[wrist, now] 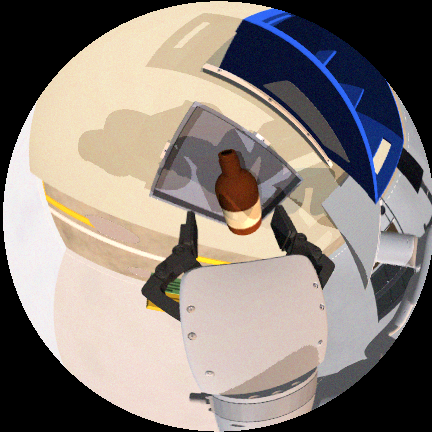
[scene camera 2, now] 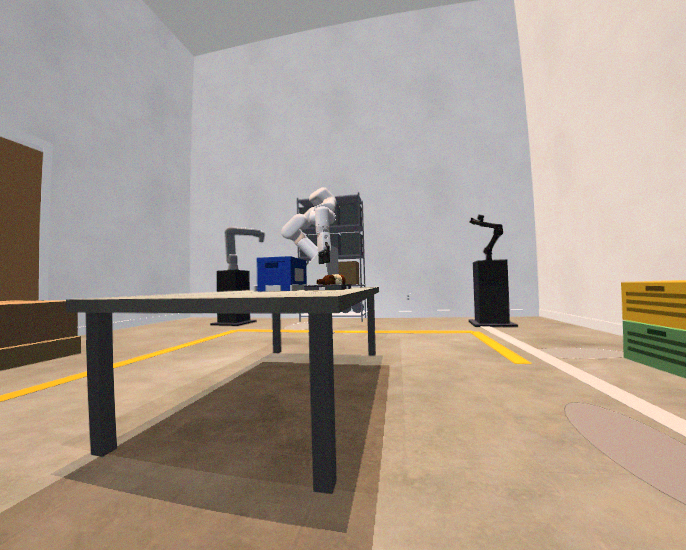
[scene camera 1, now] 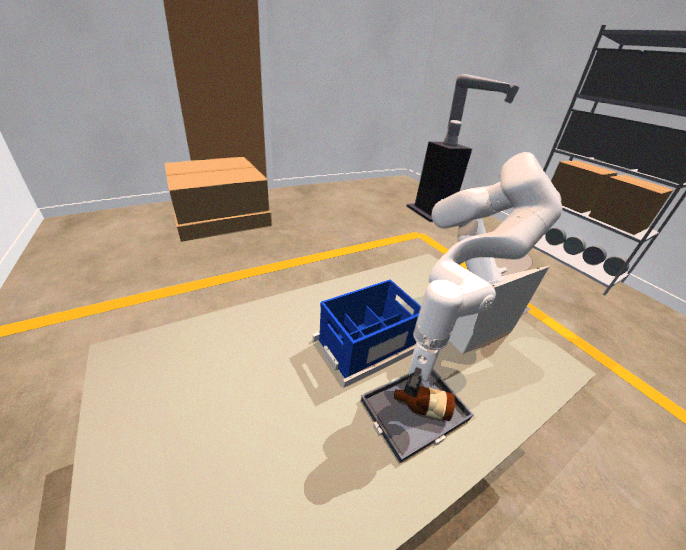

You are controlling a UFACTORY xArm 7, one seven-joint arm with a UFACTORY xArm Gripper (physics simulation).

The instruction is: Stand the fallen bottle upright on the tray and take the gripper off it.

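Places are measured from the arm's base along level axes (x ahead, y left, z up), in millimetres.
Where they show: gripper, fingertip midpoint: (wrist: 235,217) (scene camera 2: 324,263) (scene camera 1: 415,379); arm's base, link origin: (wrist: 375,245).
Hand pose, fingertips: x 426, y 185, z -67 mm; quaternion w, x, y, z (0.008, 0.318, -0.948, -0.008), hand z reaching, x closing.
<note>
Things, the pixels of their centre, and the offset from my fingertips.
- brown bottle, body centre: (wrist: 236,192) (scene camera 1: 422,400) (scene camera 2: 330,281) dx -40, dy +17, dz -97 mm
- blue crate, body centre: (wrist: 338,88) (scene camera 1: 370,327) (scene camera 2: 283,274) dx -15, dy -247, dz -51 mm
A brown bottle (scene camera 1: 422,402) (scene camera 2: 330,279) (wrist: 237,192) with a cream label lies on its side on the dark grey tray (scene camera 1: 419,442) (wrist: 207,125). In scene camera 1 its neck points left and its base lies toward the tray's right corner. In the wrist view the neck points away from my gripper. My gripper (scene camera 1: 412,388) (scene camera 2: 324,257) (wrist: 235,217) is open and points down. In scene camera 2 it hangs above the bottle with a gap. In the wrist view the bottle's label and base show between the two fingers, which do not hold it.
A blue crate (scene camera 1: 343,349) (scene camera 2: 280,273) (wrist: 255,45) with dividers stands beside the tray, on a base with a pale rim. A grey upright panel (scene camera 1: 511,312) stands near the arm's base. The tray and crate are on the beige table (scene camera 1: 200,429) (scene camera 2: 217,304).
</note>
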